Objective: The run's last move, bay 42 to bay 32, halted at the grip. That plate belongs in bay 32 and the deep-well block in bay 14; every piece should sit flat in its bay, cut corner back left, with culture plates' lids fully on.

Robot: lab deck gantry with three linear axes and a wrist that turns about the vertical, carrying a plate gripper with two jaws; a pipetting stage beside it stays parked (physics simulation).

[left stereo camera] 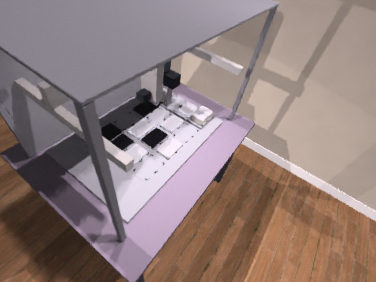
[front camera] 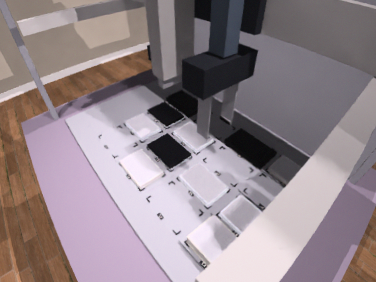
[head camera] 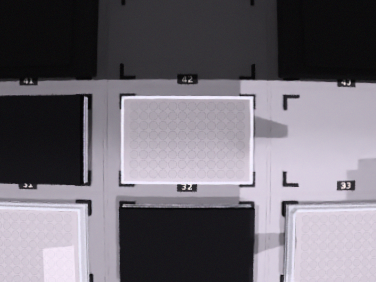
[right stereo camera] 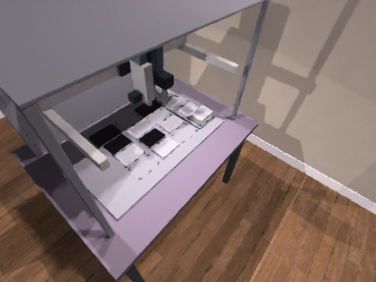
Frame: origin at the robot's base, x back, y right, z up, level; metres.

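Where they show: gripper, fingertip midpoint: [left stereo camera: 162,101] [front camera: 214,127] [right stereo camera: 159,102]; robot's base, origin of the base link: [left stereo camera: 147,179] [front camera: 99,136] [right stereo camera: 140,178].
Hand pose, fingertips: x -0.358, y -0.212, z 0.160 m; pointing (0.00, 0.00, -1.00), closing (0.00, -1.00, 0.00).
Things, the pixels of their top centre, and the offset from my fingertips. "spot": a spot on its surface instead.
- pale plate with round wells, middle of its top: [head camera: 187,140] [front camera: 193,134] [left stereo camera: 140,127] [right stereo camera: 139,128] dy -0.045, dx +0.130, dz -0.145 m
- Bay 42, surface spot: [head camera: 187,42] spot: dy -0.143, dx +0.130, dz -0.160 m
- tall white deep-well block, middle of its top: [front camera: 220,245] [right stereo camera: 201,112] [left stereo camera: 202,112] dy +0.169, dx -0.198, dz -0.103 m
- bay 31, surface spot: [head camera: 40,140] [front camera: 168,115] spot: dy -0.044, dx +0.270, dz -0.143 m
- bay 22, surface spot: [head camera: 187,245] [front camera: 170,148] spot: dy +0.054, dx +0.129, dz -0.143 m
- bay 41, middle of its top: [head camera: 4,21] [front camera: 185,99] [left stereo camera: 104,132] [right stereo camera: 104,132] dy -0.153, dx +0.298, dz -0.129 m
- bay 43, middle of its top: [head camera: 370,23] [front camera: 251,143] [left stereo camera: 146,104] [right stereo camera: 147,105] dy -0.153, dx -0.038, dz -0.129 m
- bay 23, surface spot: [head camera: 335,245] [front camera: 200,176] spot: dy +0.057, dx -0.015, dz -0.146 m
- bay 24, surface spot: [front camera: 242,212] spot: dy +0.060, dx -0.174, dz -0.131 m
A pale plate with round wells [front camera: 192,136] [head camera: 187,140] [left stereo camera: 141,128] [right stereo camera: 140,130] lies inside the corner marks of bay 32 and looks flat; its cut corner and lid fit cannot be told. Bay 42 [head camera: 187,42] behind it holds no plate. My gripper [front camera: 215,131] [left stereo camera: 168,97] [right stereo camera: 163,95] is open, with nothing between its two jaws, raised above the deck; one jaw overlaps the plate in the front view. In the head view no jaw shows. The tall white deep-well block [front camera: 212,239] [left stereo camera: 202,115] [right stereo camera: 202,116] stands at bay 14; its cut corner and exact seating cannot be made out.
Dark pieces stand in bay 31 [front camera: 166,114] [head camera: 40,140], bay 22 [front camera: 170,150] [head camera: 187,245], bay 41 [front camera: 182,102] and bay 43 [front camera: 250,147]. Pale plates lie in bay 23 [front camera: 204,184] [head camera: 335,245] and bay 24 [front camera: 242,212]. The parked pipetting stage [front camera: 162,40] hangs beside the gripper.
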